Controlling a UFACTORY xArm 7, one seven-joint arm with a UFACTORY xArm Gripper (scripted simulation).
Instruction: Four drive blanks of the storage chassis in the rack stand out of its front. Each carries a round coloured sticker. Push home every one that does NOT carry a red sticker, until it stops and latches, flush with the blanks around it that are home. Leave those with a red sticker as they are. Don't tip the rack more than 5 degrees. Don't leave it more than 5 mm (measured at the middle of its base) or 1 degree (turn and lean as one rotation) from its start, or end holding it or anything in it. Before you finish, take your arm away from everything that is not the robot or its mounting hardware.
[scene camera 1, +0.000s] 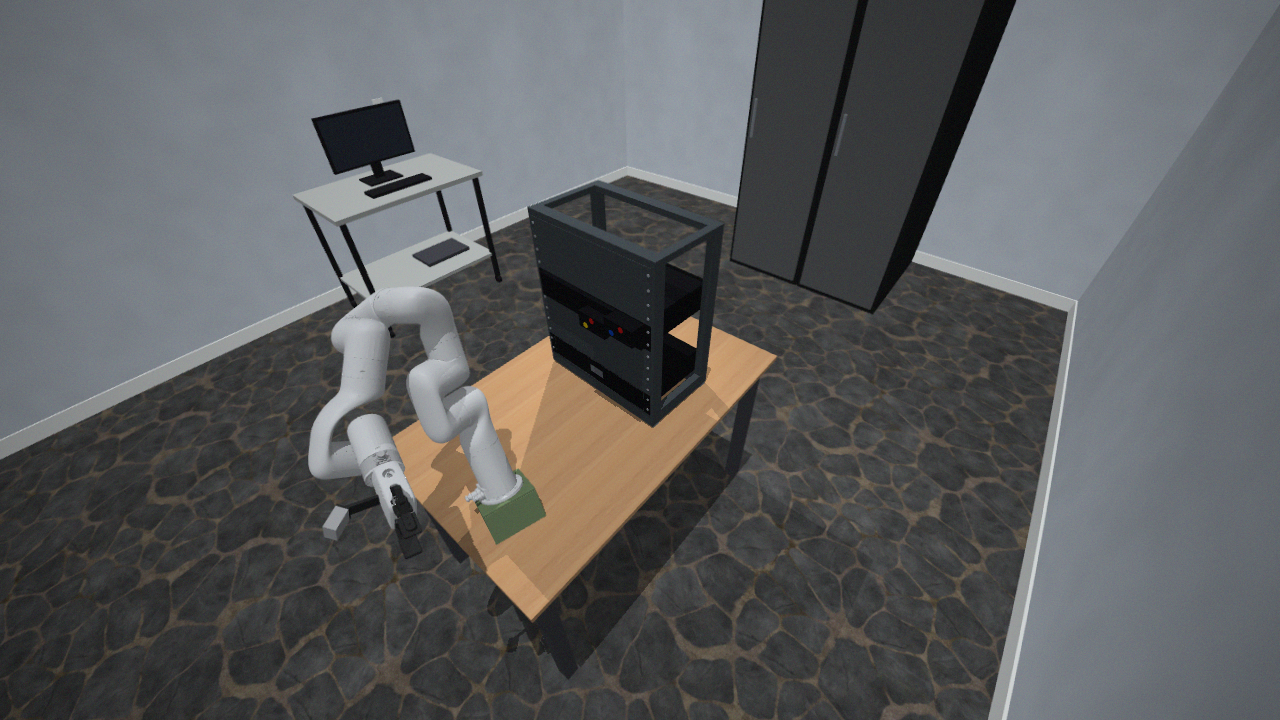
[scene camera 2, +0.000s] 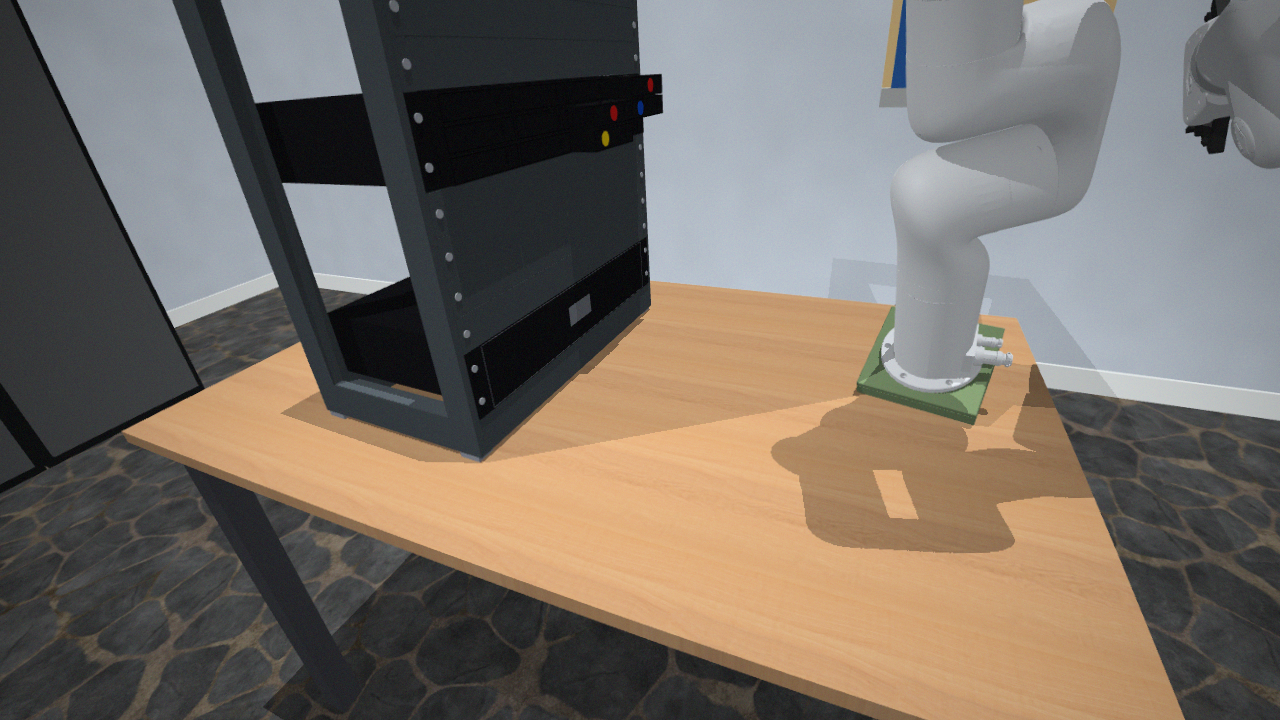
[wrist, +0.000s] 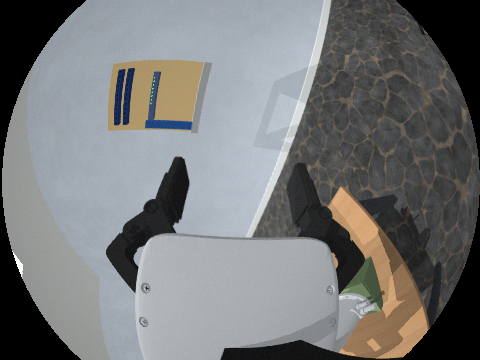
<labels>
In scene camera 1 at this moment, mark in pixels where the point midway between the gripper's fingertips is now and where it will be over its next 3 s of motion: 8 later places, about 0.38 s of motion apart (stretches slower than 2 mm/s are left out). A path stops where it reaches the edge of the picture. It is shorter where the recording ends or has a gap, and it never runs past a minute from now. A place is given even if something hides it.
My gripper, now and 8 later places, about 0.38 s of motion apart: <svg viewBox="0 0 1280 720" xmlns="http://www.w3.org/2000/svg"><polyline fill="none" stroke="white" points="414,545 465,520 509,491 537,463 554,439 563,419 564,413 564,413 564,416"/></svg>
</labels>
